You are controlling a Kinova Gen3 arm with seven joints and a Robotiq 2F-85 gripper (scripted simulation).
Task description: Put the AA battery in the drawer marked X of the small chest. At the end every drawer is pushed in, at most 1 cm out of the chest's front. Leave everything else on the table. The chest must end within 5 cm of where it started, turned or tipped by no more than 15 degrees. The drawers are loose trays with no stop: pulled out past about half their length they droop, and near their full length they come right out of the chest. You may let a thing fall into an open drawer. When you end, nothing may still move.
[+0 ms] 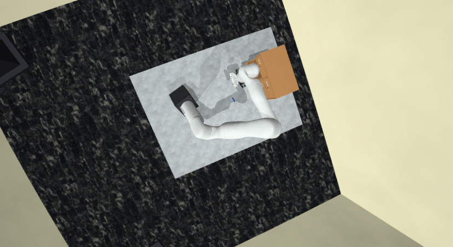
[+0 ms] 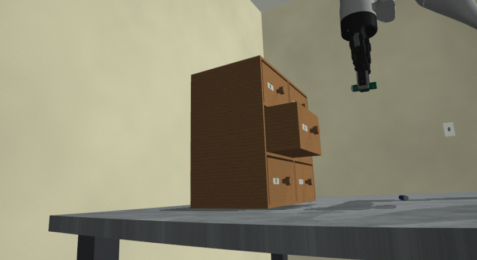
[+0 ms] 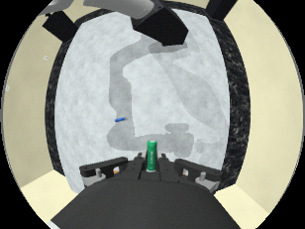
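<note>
Now: the green AA battery 1 cm below my hand. From my hand the other things lie so: blue AA battery: 7 cm behind, 11 cm to the right, 24 cm below.
</note>
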